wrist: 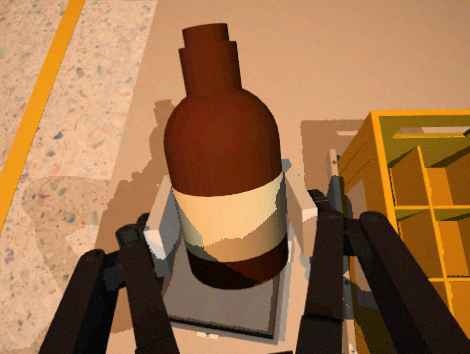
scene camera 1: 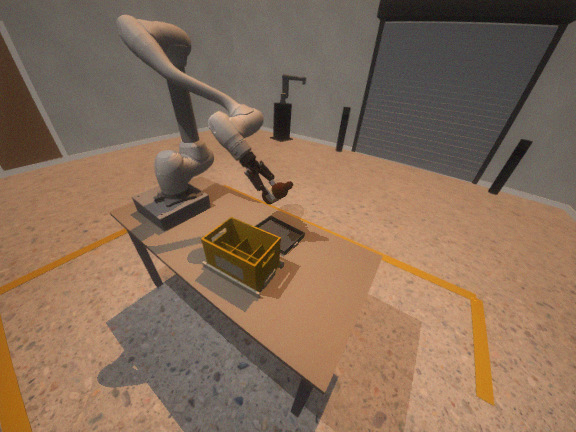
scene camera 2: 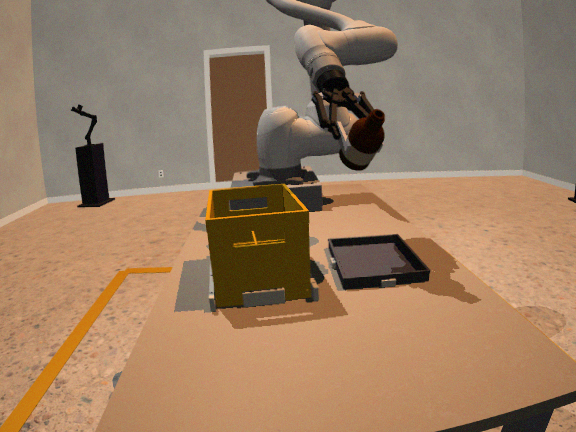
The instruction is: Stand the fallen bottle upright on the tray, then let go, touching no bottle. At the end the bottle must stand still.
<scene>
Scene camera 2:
my gripper: 364,149
brown bottle: 366,135
</scene>
